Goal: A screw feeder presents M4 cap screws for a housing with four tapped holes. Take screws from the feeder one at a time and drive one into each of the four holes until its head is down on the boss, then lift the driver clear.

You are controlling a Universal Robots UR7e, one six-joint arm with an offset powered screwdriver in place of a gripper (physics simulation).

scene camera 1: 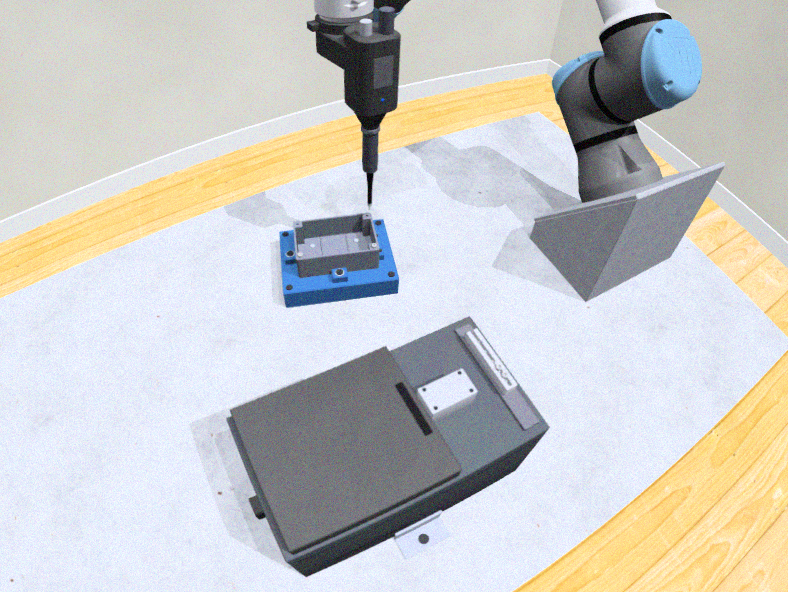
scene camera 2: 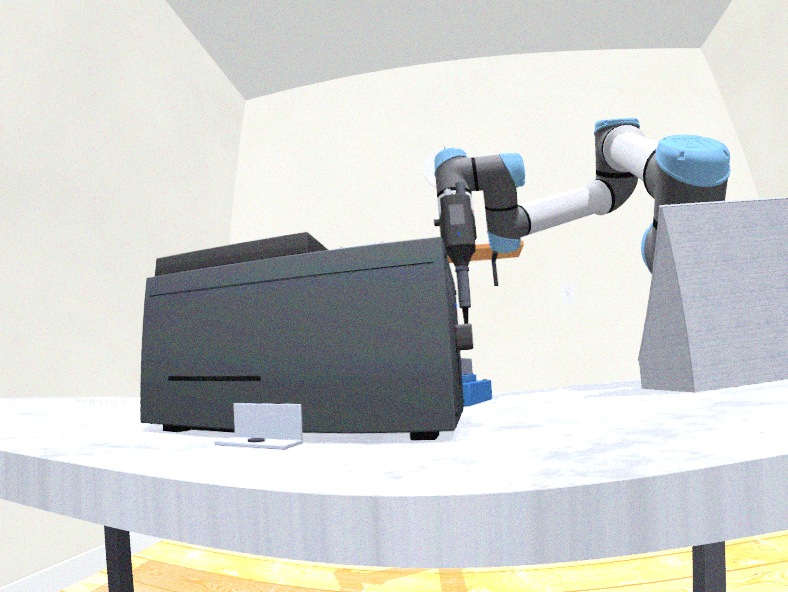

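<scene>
The grey open-topped housing [scene camera 1: 337, 262] sits in a blue fixture [scene camera 1: 340, 296] [scene camera 2: 477, 391]. Pale round spots that look like screw heads show on its two front corner bosses. The back right boss shows a dark hole; the back left one is too small to tell. My screwdriver [scene camera 1: 369, 205] [scene camera 2: 465, 318] is upright, its tip a little above the back right corner of the housing. A small pale screw shows at the tip in scene camera 1. The dark screw feeder [scene camera 1: 343, 446] [scene camera 2: 293, 344] stands nearer the camera, with a pale screw rail [scene camera 1: 490, 360] on its top.
A grey wedge-shaped block [scene camera 1: 611, 245] [scene camera 2: 719, 293] stands right of the fixture, in front of the arm's base. A small metal bracket [scene camera 1: 414, 541] [scene camera 2: 267, 420] is at the feeder's near side. A white block with holes [scene camera 1: 447, 389] is on the feeder.
</scene>
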